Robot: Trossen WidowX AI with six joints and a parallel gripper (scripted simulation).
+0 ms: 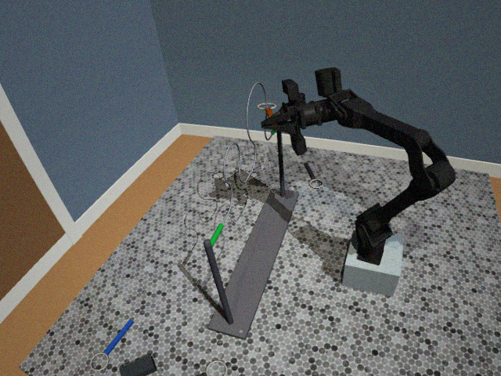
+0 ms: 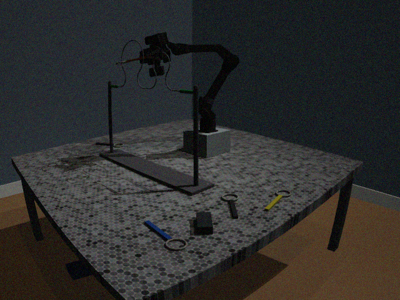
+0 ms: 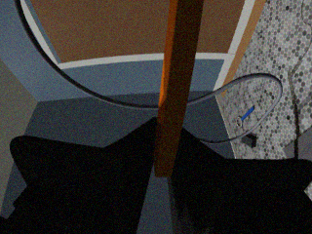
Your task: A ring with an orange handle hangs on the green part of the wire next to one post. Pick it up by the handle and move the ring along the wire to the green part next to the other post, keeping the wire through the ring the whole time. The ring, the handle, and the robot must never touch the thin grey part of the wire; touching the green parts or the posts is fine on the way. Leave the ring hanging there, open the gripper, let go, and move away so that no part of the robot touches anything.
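My gripper tip is 100 mm to the left of the orange-handled ring, 30 mm short of it and 10 mm above it. The rest, counted from my gripper tip: yellow-handled ring (560 mm to the left, 450 mm below, 170 mm behind); blue-handled ring (530 mm to the left, 450 mm below, 250 mm ahead); dark block (540 mm to the left, 440 mm below, 130 mm ahead).
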